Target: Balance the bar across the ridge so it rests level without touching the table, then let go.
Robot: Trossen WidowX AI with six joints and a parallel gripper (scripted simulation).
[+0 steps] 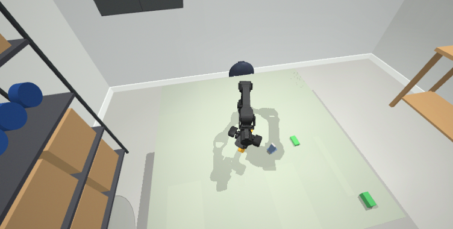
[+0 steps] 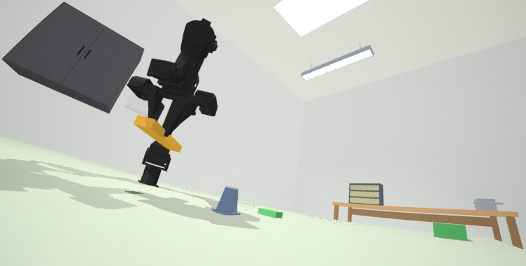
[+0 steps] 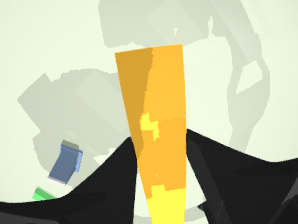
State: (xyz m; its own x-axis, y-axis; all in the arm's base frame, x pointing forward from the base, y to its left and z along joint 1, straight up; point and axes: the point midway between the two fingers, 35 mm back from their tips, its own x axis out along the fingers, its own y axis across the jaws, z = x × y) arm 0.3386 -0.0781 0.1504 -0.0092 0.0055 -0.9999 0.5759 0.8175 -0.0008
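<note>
Now: gripper tip 2 cm past the orange bar and 2 cm to the right of it.
</note>
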